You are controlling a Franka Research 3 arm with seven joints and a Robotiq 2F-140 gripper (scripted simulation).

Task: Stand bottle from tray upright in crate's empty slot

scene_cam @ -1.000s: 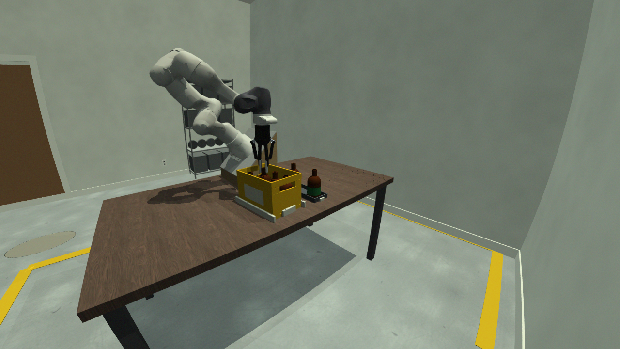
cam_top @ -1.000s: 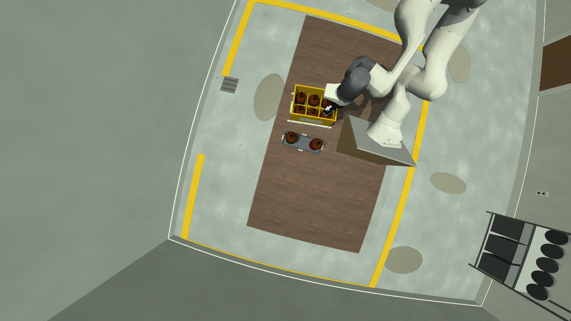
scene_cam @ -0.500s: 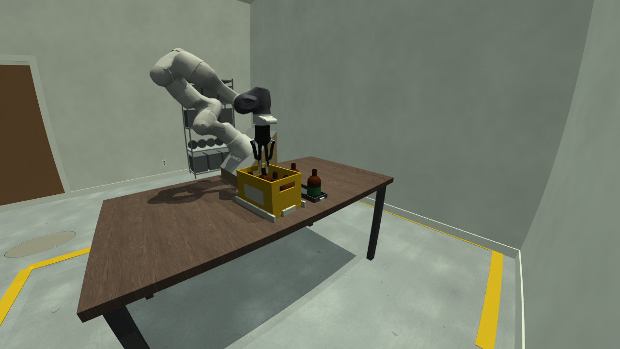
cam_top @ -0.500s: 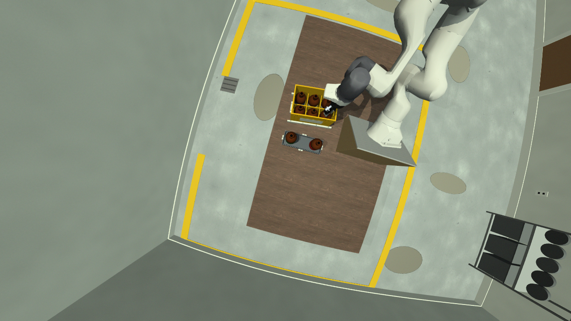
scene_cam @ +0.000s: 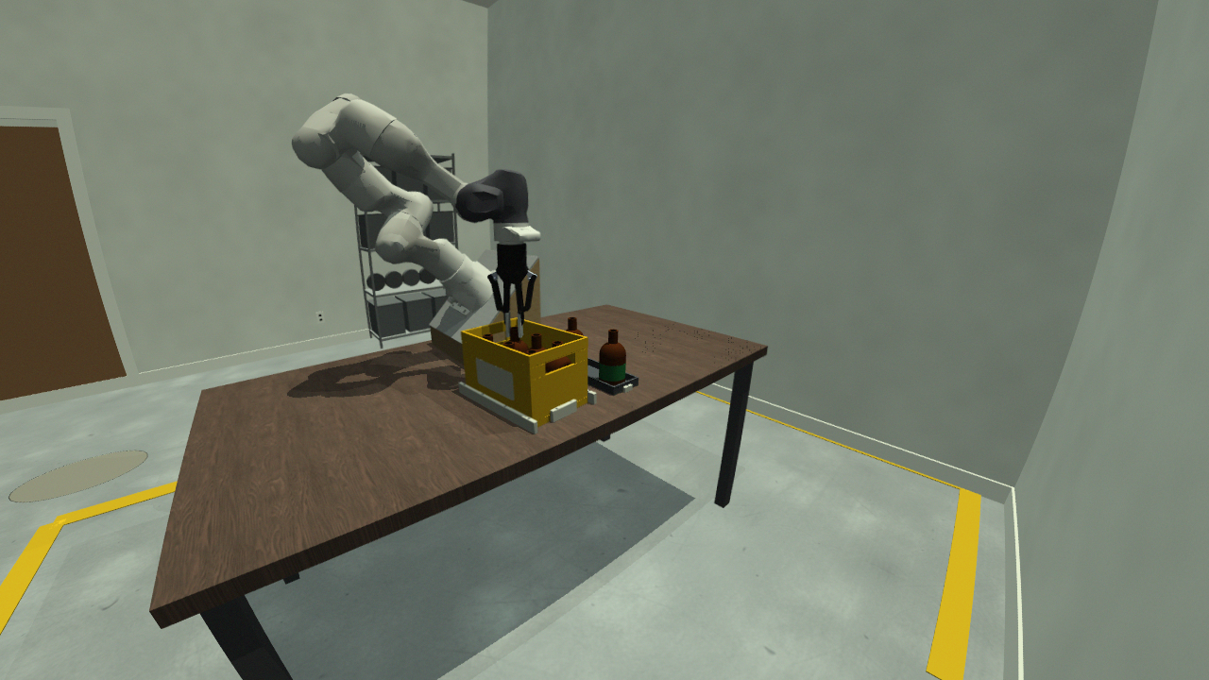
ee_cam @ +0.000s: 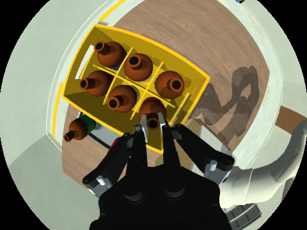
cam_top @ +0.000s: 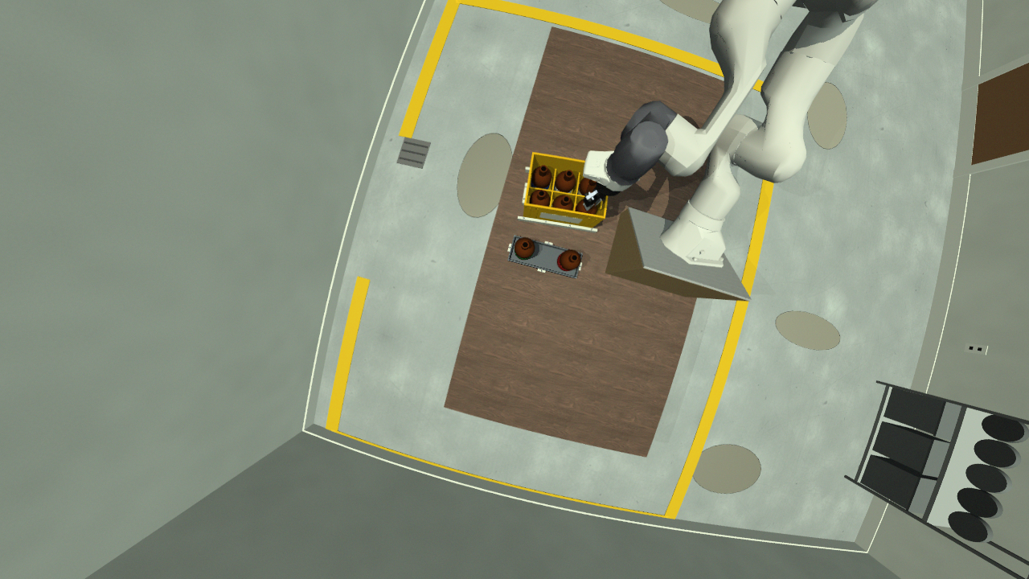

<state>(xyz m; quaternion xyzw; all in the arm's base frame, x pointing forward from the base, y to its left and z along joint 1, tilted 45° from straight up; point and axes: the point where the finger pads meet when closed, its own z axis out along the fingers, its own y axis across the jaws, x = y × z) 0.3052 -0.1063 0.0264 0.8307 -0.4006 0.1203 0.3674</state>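
Now: hand 9 cm short of the yellow crate, 4 cm to the left of it and 9 cm above it. From my hand the other things lie so: grey tray: 11 cm ahead, 19 cm to the left, 16 cm below.
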